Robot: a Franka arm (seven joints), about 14 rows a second.
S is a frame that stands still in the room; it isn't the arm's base.
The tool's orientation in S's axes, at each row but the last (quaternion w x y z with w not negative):
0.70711 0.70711 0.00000 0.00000
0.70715 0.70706 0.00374 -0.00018
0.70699 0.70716 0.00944 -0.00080
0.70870 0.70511 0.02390 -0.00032
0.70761 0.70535 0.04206 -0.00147
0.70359 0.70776 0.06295 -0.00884
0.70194 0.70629 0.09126 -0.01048
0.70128 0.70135 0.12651 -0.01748
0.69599 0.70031 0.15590 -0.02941
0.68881 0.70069 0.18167 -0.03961
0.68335 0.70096 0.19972 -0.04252
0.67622 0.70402 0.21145 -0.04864
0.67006 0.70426 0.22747 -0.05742
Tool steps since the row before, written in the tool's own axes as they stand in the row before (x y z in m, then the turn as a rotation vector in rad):
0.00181 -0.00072 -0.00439 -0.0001 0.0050 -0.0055
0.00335 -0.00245 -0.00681 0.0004 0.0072 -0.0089
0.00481 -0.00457 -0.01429 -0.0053 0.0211 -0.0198
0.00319 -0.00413 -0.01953 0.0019 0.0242 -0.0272
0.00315 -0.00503 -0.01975 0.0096 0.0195 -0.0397
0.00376 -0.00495 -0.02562 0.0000 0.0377 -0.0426
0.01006 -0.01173 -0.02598 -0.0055 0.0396 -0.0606
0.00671 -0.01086 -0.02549 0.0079 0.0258 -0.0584
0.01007 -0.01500 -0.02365 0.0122 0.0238 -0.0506
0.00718 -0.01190 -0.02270 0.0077 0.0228 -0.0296
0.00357 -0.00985 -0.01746 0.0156 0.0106 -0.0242
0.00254 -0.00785 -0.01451 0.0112 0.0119 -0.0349
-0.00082 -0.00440 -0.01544 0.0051 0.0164 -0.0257
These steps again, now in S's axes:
0.00181 0.00439 -0.00072 -0.0001 0.0055 0.0050
0.00330 0.00683 -0.00247 0.0004 0.0089 0.0072
0.00457 0.01435 -0.00463 -0.0052 0.0197 0.0212
0.00239 0.01960 -0.00432 0.0018 0.0274 0.0240
0.00170 0.01987 -0.00524 0.0085 0.0403 0.0188
0.00128 0.02584 -0.00505 0.0006 0.0424 0.0379
0.00526 0.02693 -0.01267 -0.0066 0.0597 0.0408
0.00040 0.02604 -0.01159 0.0039 0.0593 0.0246
0.00152 0.02480 -0.01639 0.0089 0.0524 0.0213
-0.00142 0.02350 -0.01242 0.0085 0.0309 0.0207
-0.00378 0.01768 -0.00937 0.0127 0.0272 0.0063
-0.00371 0.01467 -0.00704 0.0069 0.0366 0.0099
-0.00594 0.01477 -0.00225 0.0053 0.0262 0.0155

